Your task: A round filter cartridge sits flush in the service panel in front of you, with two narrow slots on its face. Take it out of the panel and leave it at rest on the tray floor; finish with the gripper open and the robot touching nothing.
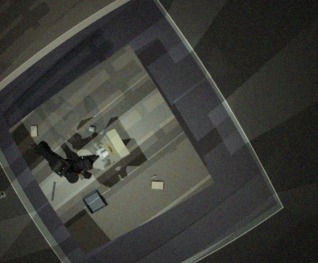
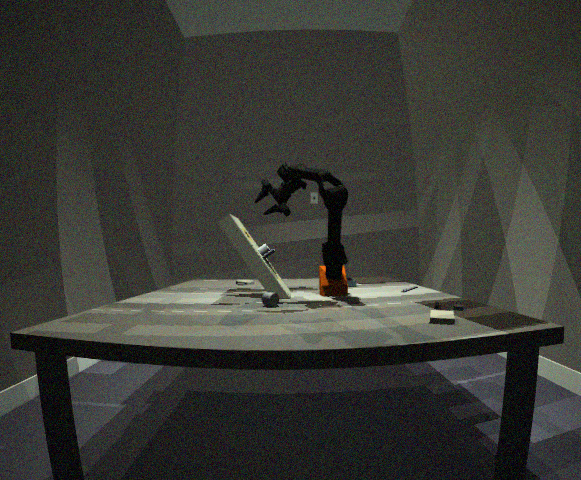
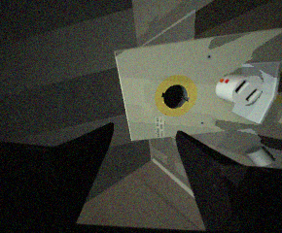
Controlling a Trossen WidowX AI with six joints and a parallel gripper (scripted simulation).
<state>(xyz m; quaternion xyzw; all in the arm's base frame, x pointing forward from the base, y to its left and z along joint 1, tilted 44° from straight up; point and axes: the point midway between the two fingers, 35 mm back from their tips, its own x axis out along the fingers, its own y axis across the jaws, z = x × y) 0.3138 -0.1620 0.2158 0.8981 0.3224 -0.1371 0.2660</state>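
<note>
The round filter cartridge is 20 mm behind my gripper tip, 10 mm to the right of it and 180 mm below it. Also, from my gripper tip: service panel: 20 mm ahead, 190 mm below; tray: 350 mm behind, 320 mm to the right, 360 mm below.
</note>
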